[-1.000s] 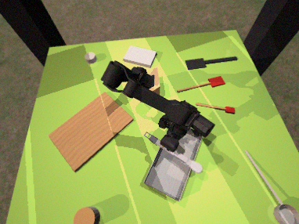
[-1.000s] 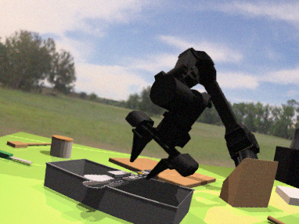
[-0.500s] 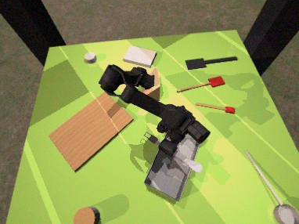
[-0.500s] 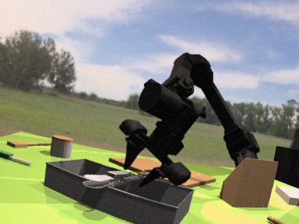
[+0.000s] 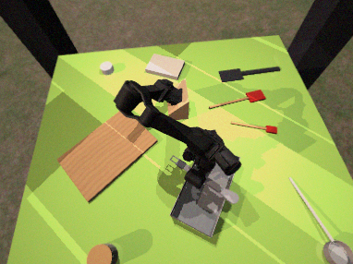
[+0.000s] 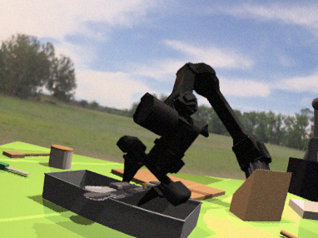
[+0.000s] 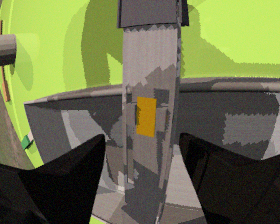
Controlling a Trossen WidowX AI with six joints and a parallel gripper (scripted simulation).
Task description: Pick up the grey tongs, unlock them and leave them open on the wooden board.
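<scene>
The yellow lock piece lies 30 mm behind my gripper tip, 20 mm to the right of it and 30 mm above it. Round my gripper tip: cork-topped canister (260 mm ahead, 310 mm to the right); dark roasting tin (20 mm ahead, 40 mm to the left, 10 mm below); wooden board (120 mm behind, 380 mm to the right, 30 mm below).
</scene>
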